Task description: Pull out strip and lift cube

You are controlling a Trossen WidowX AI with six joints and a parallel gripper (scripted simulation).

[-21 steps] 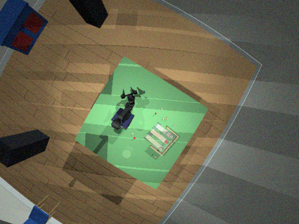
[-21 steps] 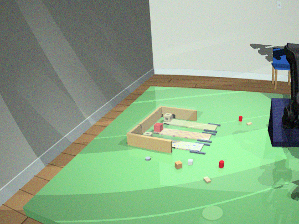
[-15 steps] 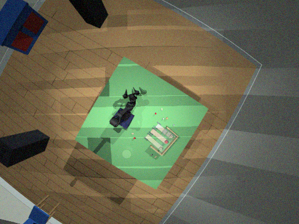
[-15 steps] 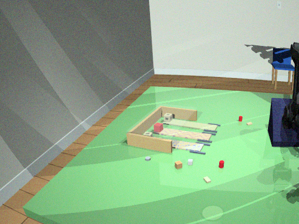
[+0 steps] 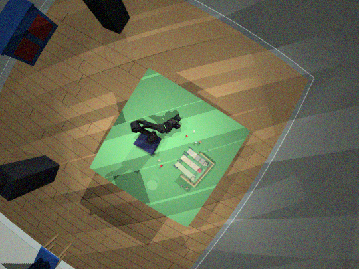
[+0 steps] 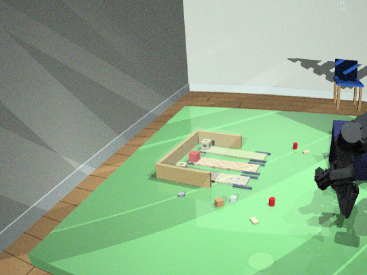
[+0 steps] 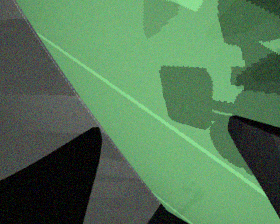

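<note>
My gripper tip is now 240 mm short of the white tile, 60 mm to the left of it and 50 mm above it. Round my gripper tip: tan cube (350 mm ahead, 130 mm to the right, 50 mm below); then grey disc (470 mm ahead, 170 mm to the right, 50 mm below).
</note>
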